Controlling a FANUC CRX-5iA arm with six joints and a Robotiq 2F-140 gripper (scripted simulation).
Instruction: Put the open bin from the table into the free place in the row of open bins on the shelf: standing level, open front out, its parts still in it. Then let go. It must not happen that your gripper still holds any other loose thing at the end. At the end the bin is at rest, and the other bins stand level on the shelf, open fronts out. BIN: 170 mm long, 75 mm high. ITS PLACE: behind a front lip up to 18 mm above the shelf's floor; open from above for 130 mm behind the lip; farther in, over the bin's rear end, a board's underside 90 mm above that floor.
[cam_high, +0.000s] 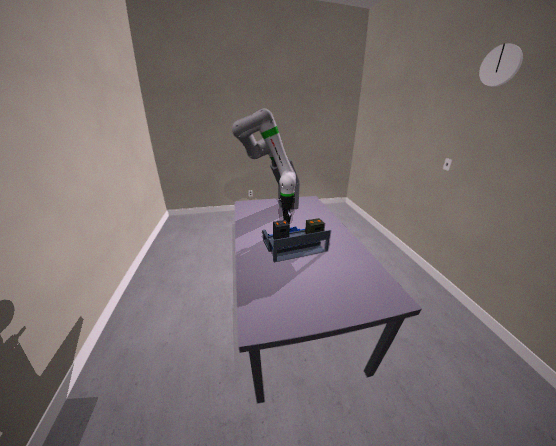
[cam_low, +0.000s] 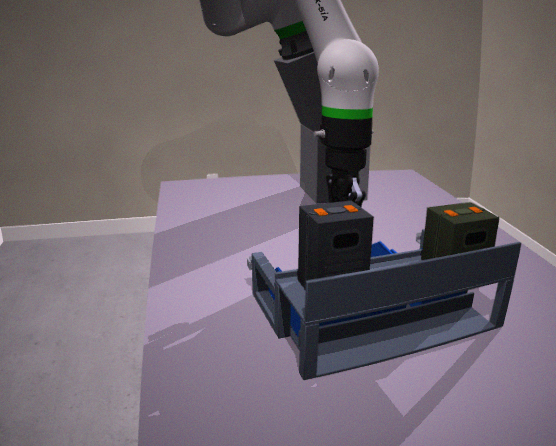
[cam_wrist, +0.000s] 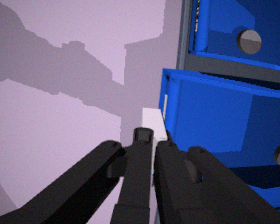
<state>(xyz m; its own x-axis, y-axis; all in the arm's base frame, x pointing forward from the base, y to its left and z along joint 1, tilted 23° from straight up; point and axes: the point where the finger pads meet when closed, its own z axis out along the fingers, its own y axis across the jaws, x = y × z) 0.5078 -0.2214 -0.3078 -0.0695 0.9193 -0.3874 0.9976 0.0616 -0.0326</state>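
Now: hand 20 mm short of the shelf lip and 50 mm above it. From my hand the other things lie so: dark green box (210 mm ahead, 130 mm to the left, 90 mm above); black box (220 mm ahead, 100 mm to the right, 100 mm above).
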